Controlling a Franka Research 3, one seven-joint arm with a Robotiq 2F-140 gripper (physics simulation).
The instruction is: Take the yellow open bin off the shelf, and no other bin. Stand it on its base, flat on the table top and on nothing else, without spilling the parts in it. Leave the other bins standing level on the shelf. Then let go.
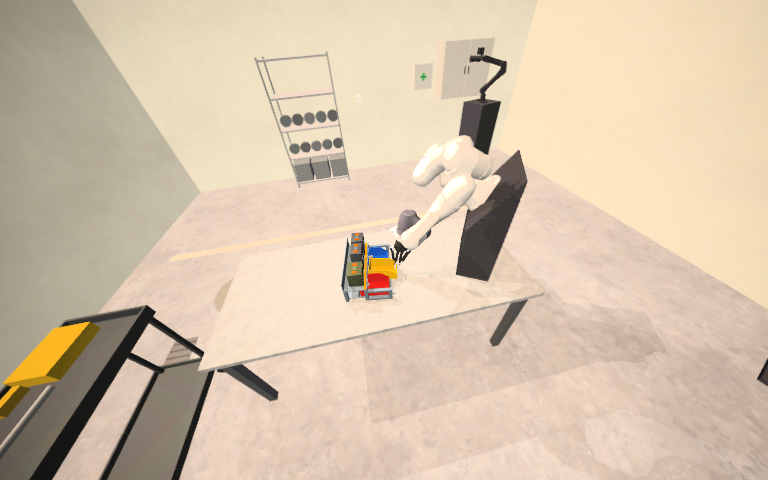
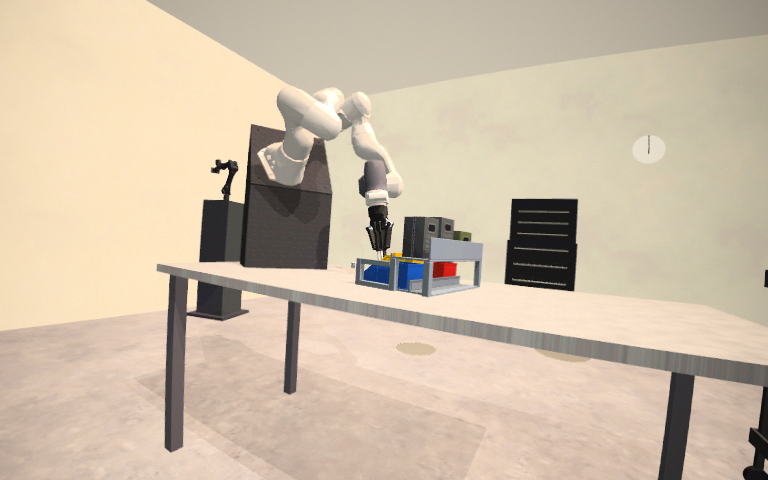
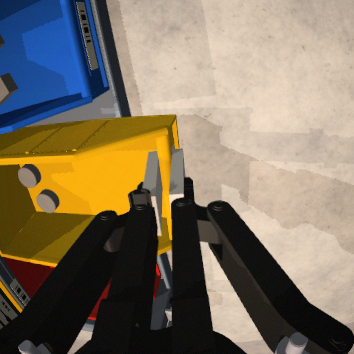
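The yellow open bin (image 1: 382,266) (image 2: 394,257) (image 3: 100,180) is on the shelf's lower level, between the blue bin (image 1: 378,252) (image 2: 376,273) (image 3: 45,50) and the red bin (image 1: 378,280) (image 2: 444,269) (image 3: 30,275). Its front end sticks out beyond the blue bin's front. Two round grey parts lie inside it. My gripper (image 1: 399,260) (image 2: 382,255) (image 3: 167,165) is shut on the yellow bin's front wall, one finger inside and one outside. The bin's underside is hidden, so I cannot tell whether it touches the shelf (image 1: 344,266) (image 2: 455,250) (image 3: 111,60).
Dark grey boxes (image 1: 356,246) (image 2: 416,234) and a green box (image 1: 355,272) (image 2: 462,235) stand on the shelf's upper level, behind the bin fronts. The table top (image 1: 271,305) (image 2: 566,311) (image 3: 275,75) extends in front of the shelf, towards the arm's dark mount (image 1: 489,226) (image 2: 286,229).
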